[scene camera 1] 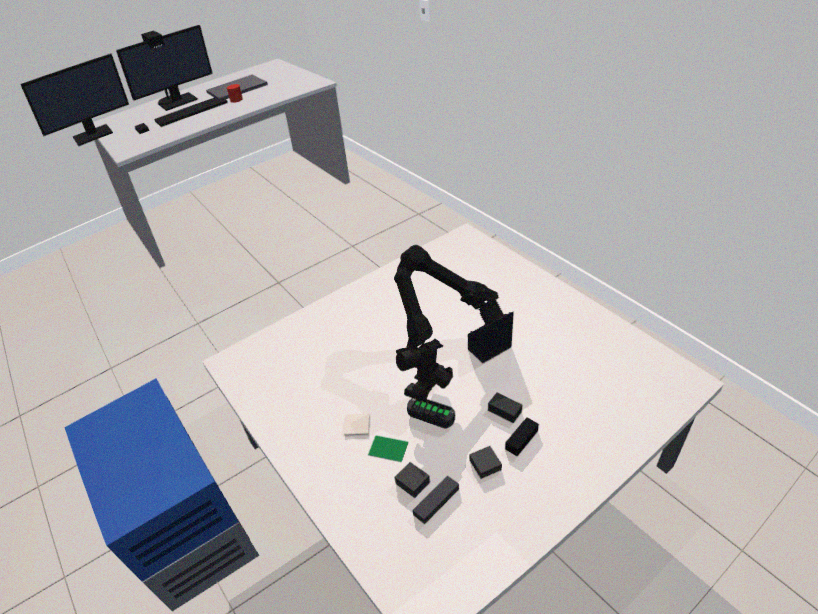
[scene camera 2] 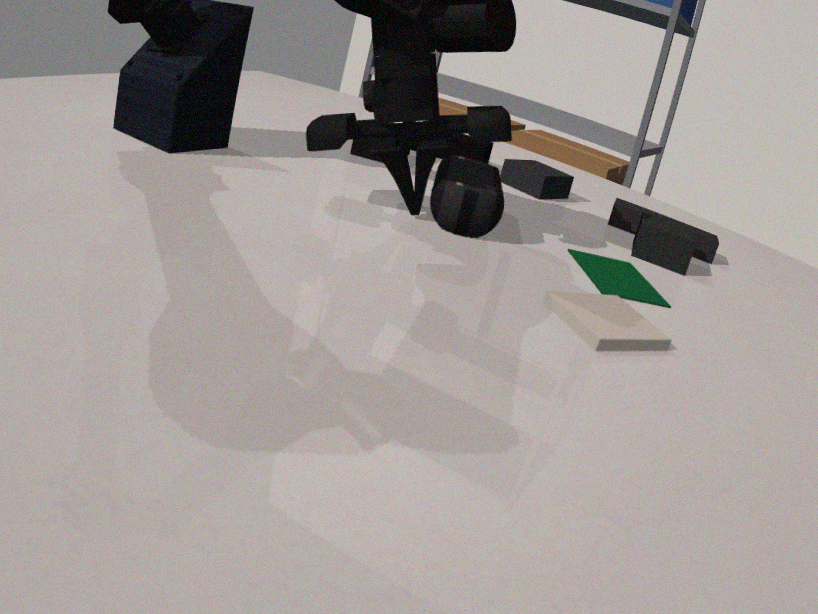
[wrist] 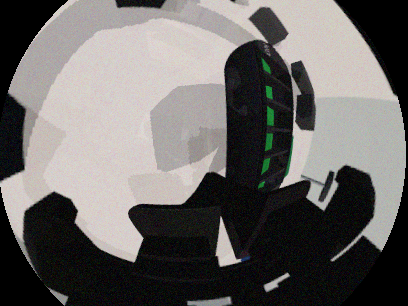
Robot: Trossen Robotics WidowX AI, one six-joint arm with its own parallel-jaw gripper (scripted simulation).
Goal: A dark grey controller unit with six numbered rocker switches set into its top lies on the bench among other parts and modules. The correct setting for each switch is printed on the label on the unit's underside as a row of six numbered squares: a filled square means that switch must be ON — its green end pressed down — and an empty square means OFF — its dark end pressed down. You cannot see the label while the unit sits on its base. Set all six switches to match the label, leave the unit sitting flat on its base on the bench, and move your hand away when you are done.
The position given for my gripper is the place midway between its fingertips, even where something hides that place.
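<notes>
My gripper (scene camera 2: 415,214) shut, holding nothing. Green board (scene camera 2: 611,276) visible. Gripper (scene camera 1: 423,402), green board (scene camera 1: 381,447). Gripper (wrist: 210,176) too.
</notes>
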